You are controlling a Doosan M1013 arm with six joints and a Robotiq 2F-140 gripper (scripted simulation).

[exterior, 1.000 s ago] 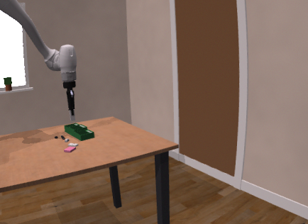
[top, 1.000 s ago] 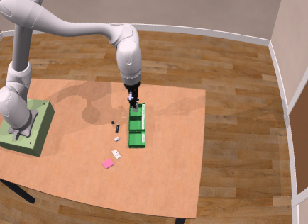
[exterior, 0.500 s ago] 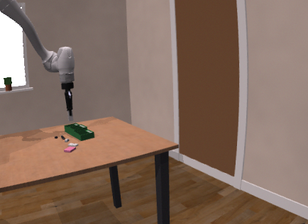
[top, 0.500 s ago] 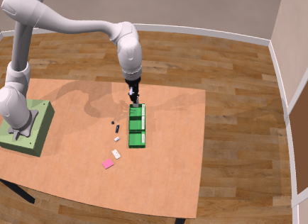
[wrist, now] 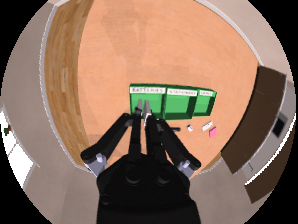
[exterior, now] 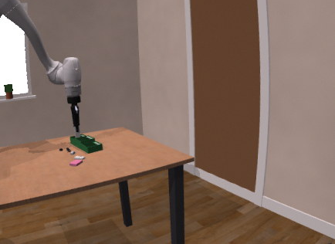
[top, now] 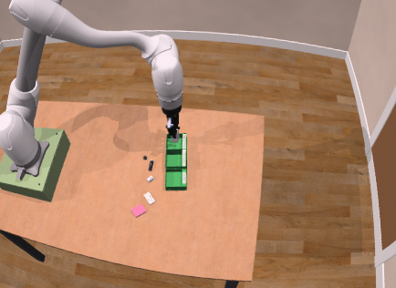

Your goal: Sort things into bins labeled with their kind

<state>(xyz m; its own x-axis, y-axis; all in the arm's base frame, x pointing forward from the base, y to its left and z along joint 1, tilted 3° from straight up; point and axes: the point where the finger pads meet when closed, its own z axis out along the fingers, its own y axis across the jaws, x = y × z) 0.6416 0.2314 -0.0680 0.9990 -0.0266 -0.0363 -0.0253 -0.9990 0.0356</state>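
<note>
The white thing is 270 mm to the right of my hand, 60 mm below it and 60 mm behind it. Also, from my hand: black bar: 120 mm to the right, 80 mm behind, 60 mm below; then small dark piece: 120 mm behind, 80 mm to the right, 60 mm below; then small white piece: 180 mm to the right, 70 mm behind, 60 mm below.
</note>
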